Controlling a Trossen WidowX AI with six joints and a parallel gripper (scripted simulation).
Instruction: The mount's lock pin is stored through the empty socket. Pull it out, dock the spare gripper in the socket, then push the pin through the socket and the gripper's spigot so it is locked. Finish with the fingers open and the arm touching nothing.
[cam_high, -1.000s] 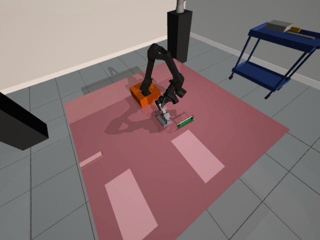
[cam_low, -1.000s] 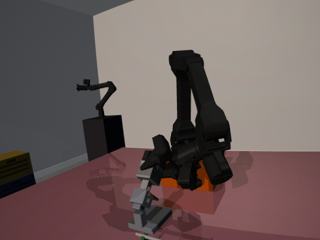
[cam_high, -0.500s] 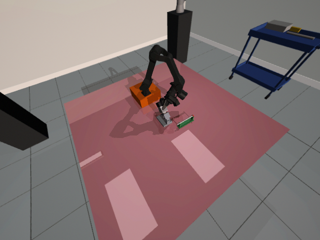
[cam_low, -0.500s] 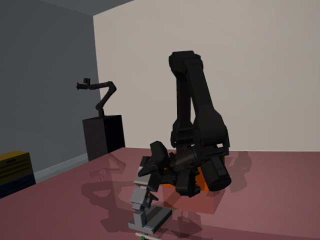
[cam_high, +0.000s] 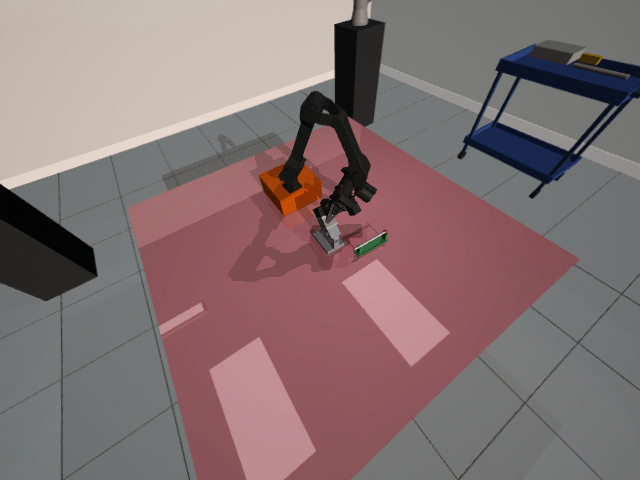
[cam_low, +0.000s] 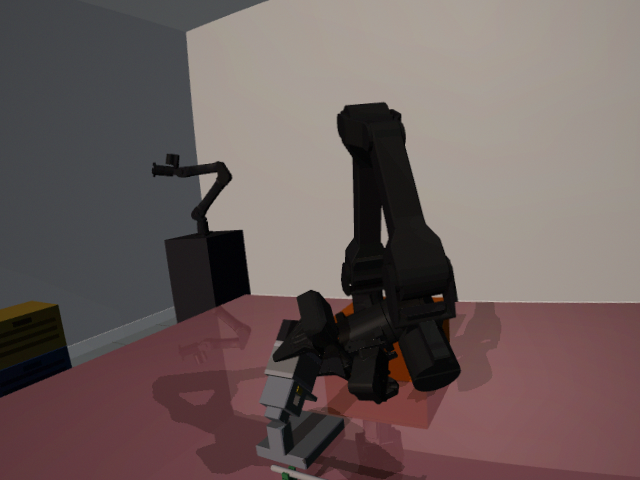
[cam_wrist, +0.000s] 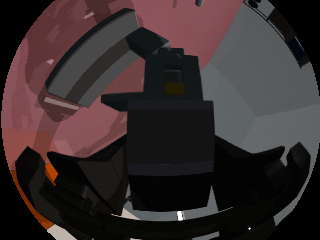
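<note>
My gripper tip is 1 cm to the right of the spare gripper. The rest, counted from my gripper tip: grey mount: 2 cm ahead, 2 cm to the left, 6 cm below; green tray: 13 cm ahead, 13 cm to the left, 9 cm below.
</note>
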